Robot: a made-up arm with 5 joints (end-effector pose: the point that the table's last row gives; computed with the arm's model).
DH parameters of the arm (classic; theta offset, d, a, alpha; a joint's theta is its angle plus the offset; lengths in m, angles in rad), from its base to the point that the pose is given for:
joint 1: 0 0.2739 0 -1.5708
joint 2: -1.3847 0 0.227 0
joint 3: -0.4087 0 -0.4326 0
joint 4: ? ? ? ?
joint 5: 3.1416 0.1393 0 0
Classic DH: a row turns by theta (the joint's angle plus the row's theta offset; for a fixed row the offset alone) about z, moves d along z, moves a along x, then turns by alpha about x.
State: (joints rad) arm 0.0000 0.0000 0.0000 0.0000 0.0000
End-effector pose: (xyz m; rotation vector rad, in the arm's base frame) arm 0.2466 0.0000 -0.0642 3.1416 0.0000 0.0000
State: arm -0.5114 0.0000 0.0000 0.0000 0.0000
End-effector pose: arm 0.2151 -0.1207 -0.0642 3.0394 -0.7946 0.0000
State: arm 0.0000 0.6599 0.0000 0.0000 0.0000
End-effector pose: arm -0.0125 0.0000 -0.1444 2.9721 0.0000 -1.0178
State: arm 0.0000 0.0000 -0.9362 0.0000 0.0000
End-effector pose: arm 0.6153 0.0000 0.3290 2.8036 0.0000 1.4175
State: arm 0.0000 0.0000 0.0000 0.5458 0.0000
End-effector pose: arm 0.1584 0.0000 -0.1006 3.0253 0.0000 -0.8467
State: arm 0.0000 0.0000 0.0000 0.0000 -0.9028
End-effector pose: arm 0.2466 0.0000 -0.0642 2.8269 1.3704 0.0000
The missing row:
joint 4: -1.3482 0 -0.1091 1.5708
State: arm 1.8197 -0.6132 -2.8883 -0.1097 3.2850
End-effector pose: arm 0.1213 -0.4772 0.9166 0.4111 -0.3698 1.9216
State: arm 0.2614 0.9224 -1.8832 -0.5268 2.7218
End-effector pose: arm 0.7261 0.1942 0.3089 -0.5530 1.5603 -0.1205
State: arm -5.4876 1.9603 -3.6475 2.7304 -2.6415
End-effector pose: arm 0.3730 0.3807 0.1298 0.3233 -2.1722 0.7616
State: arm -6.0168 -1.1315 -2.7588 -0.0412 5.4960
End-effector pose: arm -0.6917 -0.1887 0.6714 -0.9114 -0.5301 2.4440
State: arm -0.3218 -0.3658 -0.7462 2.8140 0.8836
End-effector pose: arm 0.2160 -0.0720 0.3061 1.5112 -1.0399 -2.0104
